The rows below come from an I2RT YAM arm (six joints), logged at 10 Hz.
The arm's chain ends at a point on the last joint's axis. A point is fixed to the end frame.
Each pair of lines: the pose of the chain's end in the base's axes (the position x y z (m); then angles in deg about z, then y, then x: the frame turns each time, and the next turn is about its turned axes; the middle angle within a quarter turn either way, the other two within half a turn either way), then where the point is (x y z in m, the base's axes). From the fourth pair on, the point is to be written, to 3 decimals.
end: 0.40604 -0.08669 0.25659 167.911 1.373 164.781
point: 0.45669 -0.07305 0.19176
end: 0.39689 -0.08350 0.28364 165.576 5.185 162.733
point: 0.45263 -0.07069 0.22295
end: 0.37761 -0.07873 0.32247 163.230 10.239 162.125
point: 0.43891 -0.06903 0.26677
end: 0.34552 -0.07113 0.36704 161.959 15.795 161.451
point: 0.412 -0.064 0.317
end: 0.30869 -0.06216 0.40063 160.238 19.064 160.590
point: 0.378 -0.057 0.355
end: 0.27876 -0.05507 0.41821 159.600 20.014 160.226
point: 0.349 -0.050 0.374
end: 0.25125 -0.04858 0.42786 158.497 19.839 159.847
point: 0.322 -0.045 0.383
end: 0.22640 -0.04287 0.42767 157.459 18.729 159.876
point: 0.296 -0.040 0.382
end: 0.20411 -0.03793 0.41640 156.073 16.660 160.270
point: 0.272 -0.036 0.368
